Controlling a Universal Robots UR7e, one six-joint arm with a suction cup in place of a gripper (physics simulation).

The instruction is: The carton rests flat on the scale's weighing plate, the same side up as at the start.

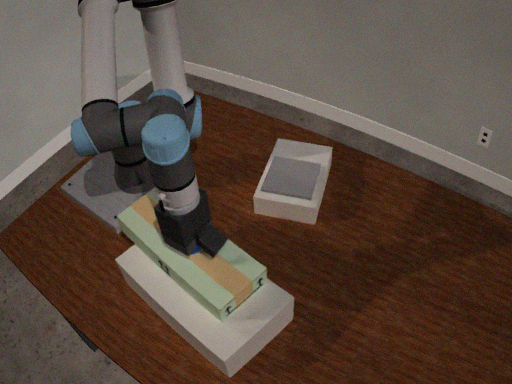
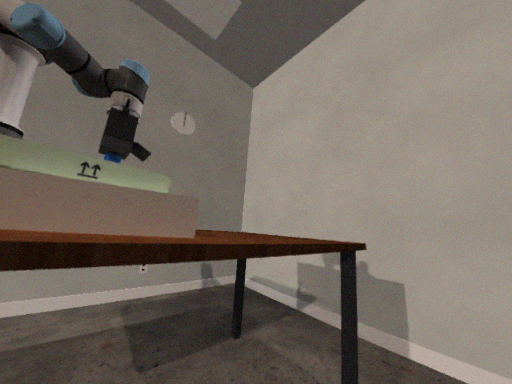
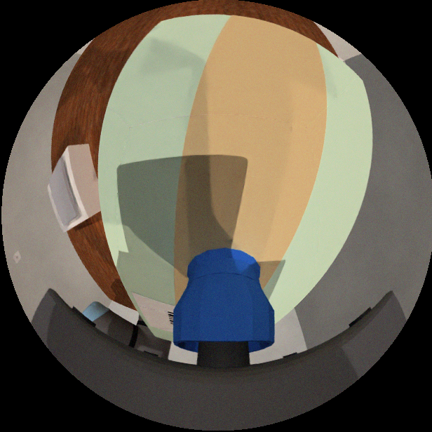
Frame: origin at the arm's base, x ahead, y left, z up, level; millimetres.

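Seen in the pictures: arm's base, link origin: (image 1: 139, 174).
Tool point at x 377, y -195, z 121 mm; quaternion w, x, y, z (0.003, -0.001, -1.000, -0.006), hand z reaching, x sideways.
Observation:
Pixels of each thing's top centre, then the offset from my tool point to it.
- pale green carton, top centre: (image 1: 183, 238) (image 2: 99, 161) dy +4, dx -25, dz +17 mm
- white scale, top centre: (image 1: 295, 165) dy +397, dx +19, dz -76 mm
- long white block, top centre: (image 1: 197, 279) (image 2: 116, 191) dy -30, dx +22, dz -55 mm
The pale green carton (image 1: 200, 294) (image 2: 135, 180) (image 3: 260, 100) with a tan tape band lies over the white block, its double arrows pointing up on the long side. It looks slightly tilted, its end toward the arm's base a little higher. My gripper's blue suction cup (image 1: 196, 250) (image 2: 113, 158) (image 3: 223, 300) touches the carton's top near the middle, on the tape, and appears to hold it. The white scale (image 1: 285, 207) (image 3: 86, 172) stands apart, and its grey weighing plate (image 1: 292, 177) (image 3: 65, 192) bears nothing. The contact under the cup is hidden.
The long white block (image 1: 260, 325) (image 2: 100, 212) stands near the edge of the brown table (image 1: 400, 300) (image 2: 300, 245). The arm's grey base plate (image 1: 90, 190) is at the left corner, close to the carton's raised end. Walls rise behind the scale.

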